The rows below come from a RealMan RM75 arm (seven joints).
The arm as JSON. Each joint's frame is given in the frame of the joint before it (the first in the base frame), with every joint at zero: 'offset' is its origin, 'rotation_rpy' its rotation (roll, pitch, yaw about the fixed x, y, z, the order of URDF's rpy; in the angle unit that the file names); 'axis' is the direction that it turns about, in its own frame. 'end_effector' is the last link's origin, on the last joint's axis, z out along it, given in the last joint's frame.
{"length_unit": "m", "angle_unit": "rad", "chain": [
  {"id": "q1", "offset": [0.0, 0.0, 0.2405], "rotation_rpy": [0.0, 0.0, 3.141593], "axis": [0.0, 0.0, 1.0]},
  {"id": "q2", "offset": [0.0, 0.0, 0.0], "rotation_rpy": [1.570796, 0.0, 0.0], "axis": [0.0, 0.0, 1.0]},
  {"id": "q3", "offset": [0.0, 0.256, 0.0], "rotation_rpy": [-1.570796, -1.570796, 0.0], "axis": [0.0, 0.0, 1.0]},
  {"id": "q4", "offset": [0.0, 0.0, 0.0], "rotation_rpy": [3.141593, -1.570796, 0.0], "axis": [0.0, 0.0, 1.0]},
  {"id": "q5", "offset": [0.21, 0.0, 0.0], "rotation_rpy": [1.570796, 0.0, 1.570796], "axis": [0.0, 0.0, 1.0]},
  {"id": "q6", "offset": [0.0, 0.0, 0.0], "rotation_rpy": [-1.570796, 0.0, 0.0], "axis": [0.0, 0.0, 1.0]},
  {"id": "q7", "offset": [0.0, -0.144, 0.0], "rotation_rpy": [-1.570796, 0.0, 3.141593], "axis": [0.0, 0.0, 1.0]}
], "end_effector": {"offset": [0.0, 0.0, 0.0], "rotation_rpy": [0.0, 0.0, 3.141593]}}
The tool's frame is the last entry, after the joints.
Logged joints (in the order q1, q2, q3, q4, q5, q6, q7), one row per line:
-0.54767 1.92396 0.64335 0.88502 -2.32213 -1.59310 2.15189
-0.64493 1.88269 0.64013 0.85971 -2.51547 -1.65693 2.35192
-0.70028 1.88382 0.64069 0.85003 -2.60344 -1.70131 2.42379
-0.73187 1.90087 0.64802 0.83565 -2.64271 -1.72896 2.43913
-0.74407 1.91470 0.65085 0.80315 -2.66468 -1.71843 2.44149
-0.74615 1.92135 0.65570 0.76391 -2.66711 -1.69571 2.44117
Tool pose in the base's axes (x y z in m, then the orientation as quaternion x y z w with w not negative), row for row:
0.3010 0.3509 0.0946 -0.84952 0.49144 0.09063 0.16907
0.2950 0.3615 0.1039 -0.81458 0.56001 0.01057 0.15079
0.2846 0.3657 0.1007 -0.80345 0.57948 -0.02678 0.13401
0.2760 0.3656 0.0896 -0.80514 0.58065 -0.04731 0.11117
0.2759 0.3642 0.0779 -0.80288 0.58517 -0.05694 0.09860
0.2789 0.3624 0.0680 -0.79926 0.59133 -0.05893 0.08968
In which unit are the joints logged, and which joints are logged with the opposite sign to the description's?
The joints are logged in radians. Opposite sign: q1, q3, q4.
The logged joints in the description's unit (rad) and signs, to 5 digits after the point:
0.54767 1.92396 -0.64335 -0.88502 -2.32213 -1.59310 2.15189
0.64493 1.88269 -0.64013 -0.85971 -2.51547 -1.65693 2.35192
0.70028 1.88382 -0.64069 -0.85003 -2.60344 -1.70131 2.42379
0.73187 1.90087 -0.64802 -0.83565 -2.64271 -1.72896 2.43913
0.74407 1.91470 -0.65085 -0.80315 -2.66468 -1.71843 2.44149
0.74615 1.92135 -0.65570 -0.76391 -2.66711 -1.69571 2.44117

